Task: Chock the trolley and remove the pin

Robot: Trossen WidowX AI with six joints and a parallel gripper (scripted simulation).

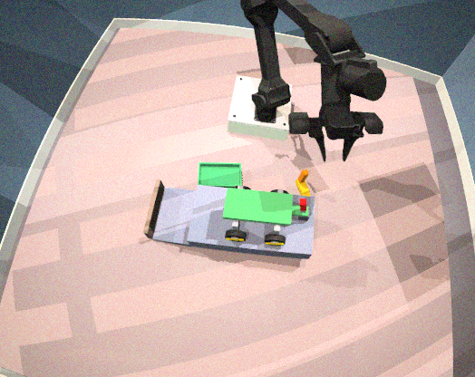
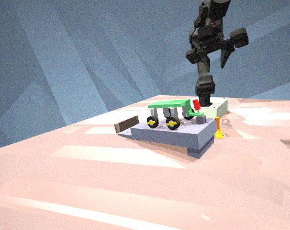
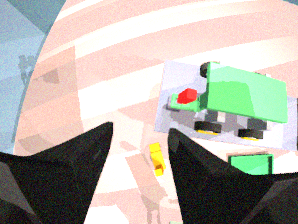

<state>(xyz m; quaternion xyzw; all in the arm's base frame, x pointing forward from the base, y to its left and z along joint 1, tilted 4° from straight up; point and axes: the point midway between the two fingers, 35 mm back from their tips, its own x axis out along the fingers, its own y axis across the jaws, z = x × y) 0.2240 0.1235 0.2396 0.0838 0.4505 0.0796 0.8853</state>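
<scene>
Right now my gripper tip is 240 mm above the chock and 60 mm past it. Round my gripper tip: trolley (140 mm below, 130 mm to the right, 80 mm ahead); then red-headed stop pin (130 mm below, 60 mm ahead, 30 mm to the right); then pale blue ramp (210 mm below, 140 mm to the right, 80 mm ahead).
</scene>
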